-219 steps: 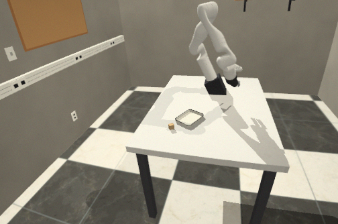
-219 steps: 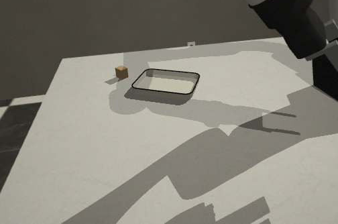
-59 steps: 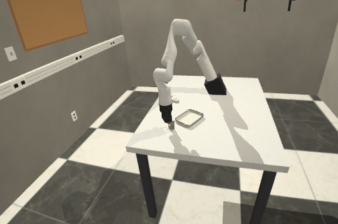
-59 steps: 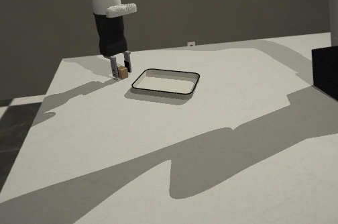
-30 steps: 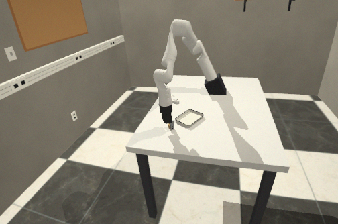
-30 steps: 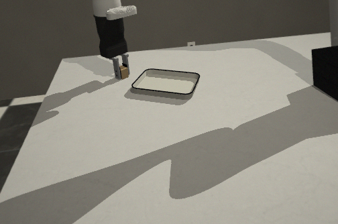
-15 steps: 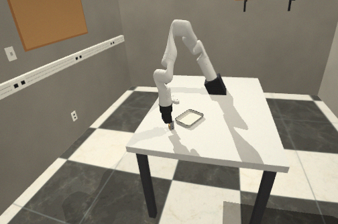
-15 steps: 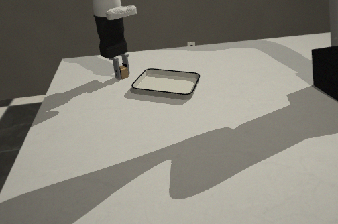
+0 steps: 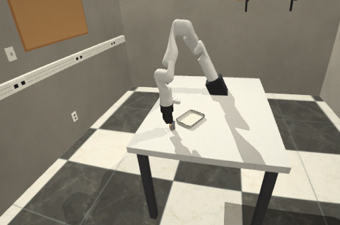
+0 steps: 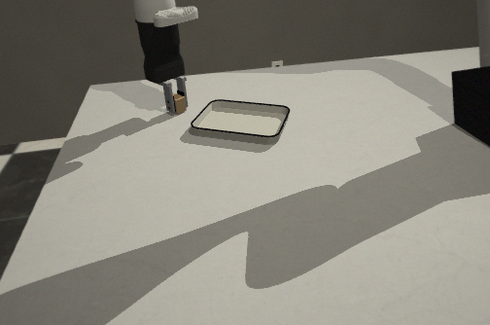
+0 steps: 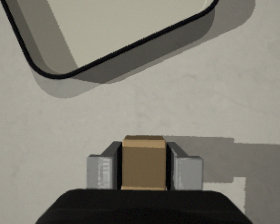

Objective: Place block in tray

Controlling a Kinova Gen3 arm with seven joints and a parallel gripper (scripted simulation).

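Now: hand 110 mm past the white tray, 100 mm to the right of it and 10 mm above it. The rest, counted from my hand: tan block: 10 mm below.
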